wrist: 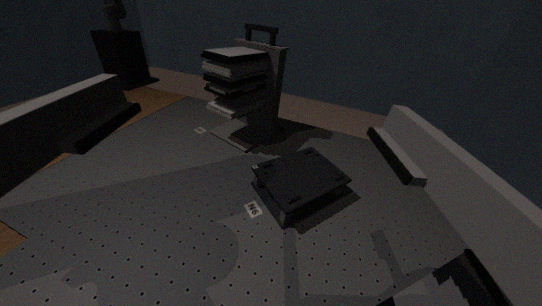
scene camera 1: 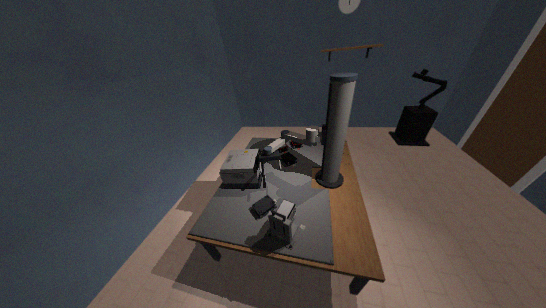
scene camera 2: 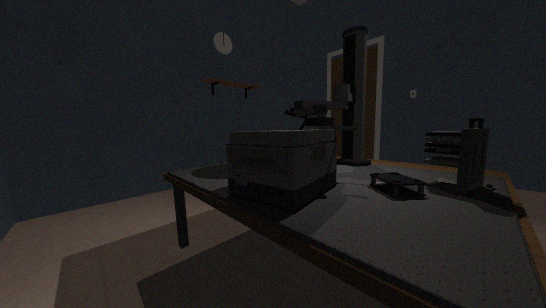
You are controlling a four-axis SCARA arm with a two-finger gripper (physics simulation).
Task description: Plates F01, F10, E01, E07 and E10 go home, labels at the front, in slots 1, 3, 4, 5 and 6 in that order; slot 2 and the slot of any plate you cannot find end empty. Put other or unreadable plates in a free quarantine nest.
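Places are measured from the arm's base along level axes (x ahead, y left, z up), in centimetres.
Pixels of known places: gripper, fingertip midpoint: (wrist: 257, 104) (scene camera 1: 270, 170) (scene camera 2: 355, 127); arm's base at its link origin: (scene camera 1: 329, 178) (scene camera 2: 351, 163).
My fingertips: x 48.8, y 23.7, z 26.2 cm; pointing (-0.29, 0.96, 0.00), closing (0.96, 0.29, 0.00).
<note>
Ahead of a thing's pixels: the offset from my fingertips to its top centre. "spot": to the spot under its first point.
My gripper (wrist: 257, 104) is open, with its two fingers wide apart at the left and right of the wrist view and no plate between them. The upright plate rack (scene camera 1: 281, 227) (scene camera 2: 472, 162) (wrist: 276, 87) has a handle on top. Several plates stick out of its side in a stack, the topmost plate @(dz -2.7, dx -16.9, dy +31.1 cm) (wrist: 235, 53) pale on top with a dark edge. Their labels cannot be read. A low black nest @(dz -19.3, dx +3.6, dy +18.2 cm) (scene camera 1: 262, 206) (scene camera 2: 397, 178) (wrist: 302, 177) stands beside the rack, with the tag N6 @(dz -24.8, dx -3.2, dy +10.1 cm) (wrist: 253, 209) next to it. No plate can be made out on it. The gripper is apart from both.
A boxy grey device @(dz -0.1, dx +32.8, dy -14.2 cm) (scene camera 1: 240, 170) (scene camera 2: 280, 162) stands at the table's side. The arm's tall column (scene camera 1: 339, 125) (scene camera 2: 356, 100) rises near the wooden edge (scene camera 1: 352, 225). Red and black items @(spot: dz -23.8, dx -12.1, dy -76.8 cm) (scene camera 1: 296, 145) lie behind the arm. A dark object @(spot: dz -6.1, dx +13.9, dy -2.8 cm) (wrist: 460, 280) shows at the wrist view's lower right.
</note>
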